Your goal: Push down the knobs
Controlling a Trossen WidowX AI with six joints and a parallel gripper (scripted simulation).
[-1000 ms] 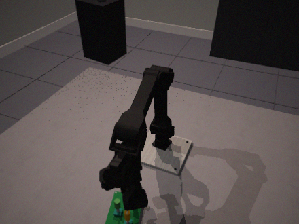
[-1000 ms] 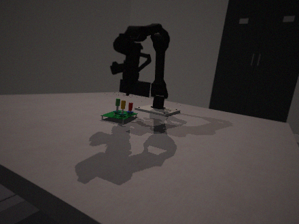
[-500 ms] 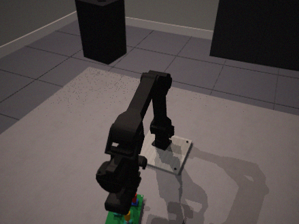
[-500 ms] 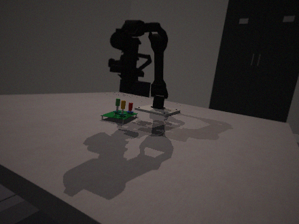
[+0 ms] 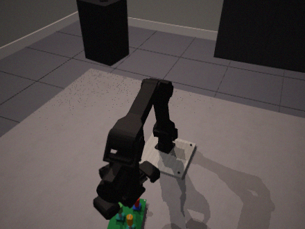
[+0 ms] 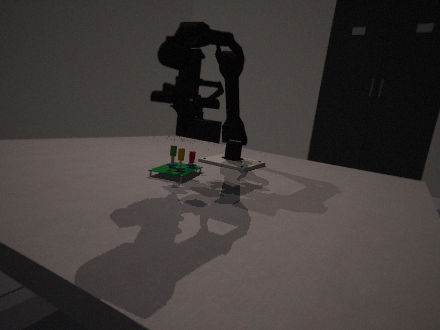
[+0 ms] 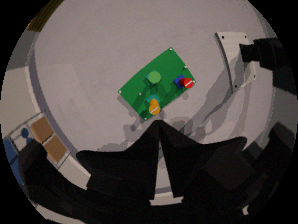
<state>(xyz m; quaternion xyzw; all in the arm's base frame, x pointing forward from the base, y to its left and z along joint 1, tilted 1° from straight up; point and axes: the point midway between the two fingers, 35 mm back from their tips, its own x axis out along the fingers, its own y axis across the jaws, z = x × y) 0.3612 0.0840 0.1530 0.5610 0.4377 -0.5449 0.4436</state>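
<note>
Now: the orange knob 6 cm below my gripper tip. Round my gripper tip: red knob: 7 cm behind, 2 cm to the right, 7 cm below.
</note>
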